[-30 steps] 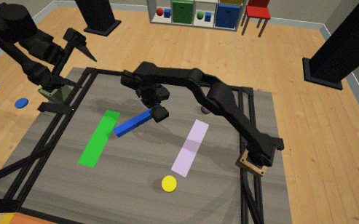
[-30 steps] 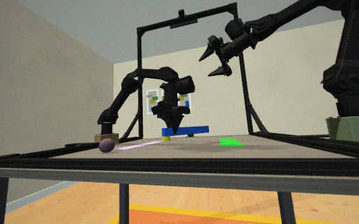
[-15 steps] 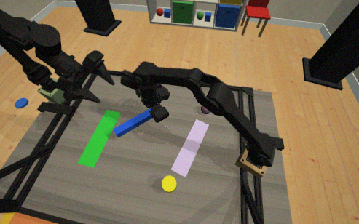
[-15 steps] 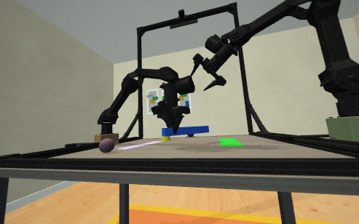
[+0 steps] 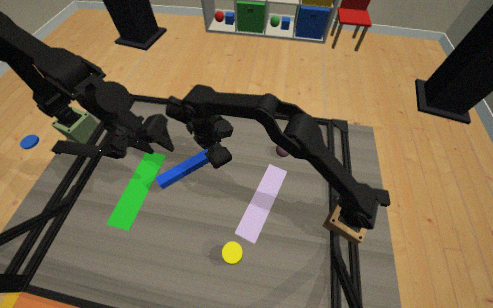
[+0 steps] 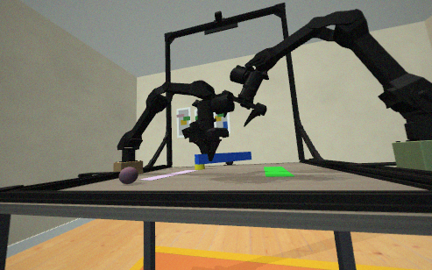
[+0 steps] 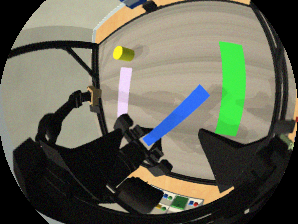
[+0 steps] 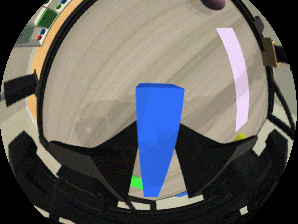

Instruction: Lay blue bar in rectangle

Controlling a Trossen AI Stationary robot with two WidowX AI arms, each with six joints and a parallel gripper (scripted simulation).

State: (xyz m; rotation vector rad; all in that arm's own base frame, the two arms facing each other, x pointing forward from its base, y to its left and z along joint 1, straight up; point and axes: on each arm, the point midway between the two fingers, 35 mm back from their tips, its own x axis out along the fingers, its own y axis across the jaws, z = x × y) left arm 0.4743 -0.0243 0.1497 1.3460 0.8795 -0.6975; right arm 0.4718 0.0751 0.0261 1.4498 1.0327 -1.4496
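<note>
Now: the blue bar 170 mm below my left hand, 50 mm to the right of it and 50 mm ahead of it. From my left hand the other things lie so: green rectangle 230 mm below, 120 mm to the left, 70 mm behind; then lavender rectangle 300 mm to the right, 230 mm below, 40 mm ahead.
Right now the blue bar is 60 mm behind my right hand, 40 mm to the left of it and 30 mm below it. Round my right hand: green rectangle: 210 mm to the left, 180 mm behind, 90 mm below; lavender rectangle: 210 mm to the right, 90 mm below, 70 mm behind.
</note>
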